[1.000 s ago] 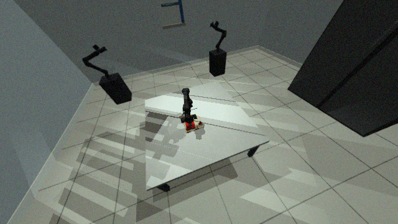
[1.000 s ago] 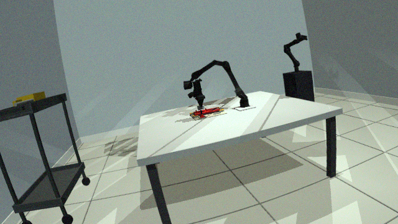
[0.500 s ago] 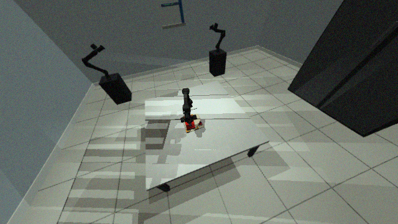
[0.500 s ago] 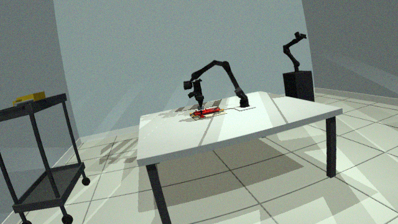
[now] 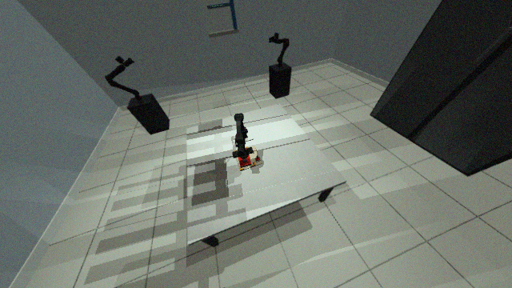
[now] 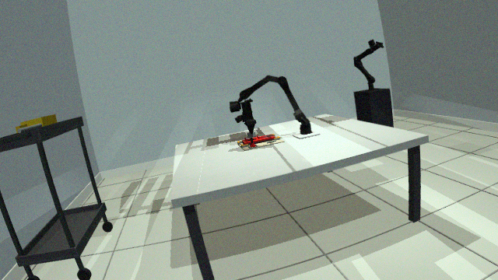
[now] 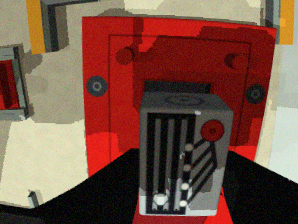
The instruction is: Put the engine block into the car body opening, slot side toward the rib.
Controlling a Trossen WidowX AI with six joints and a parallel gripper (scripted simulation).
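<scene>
Right now my gripper tip is 10 mm above the grey engine block.
</scene>
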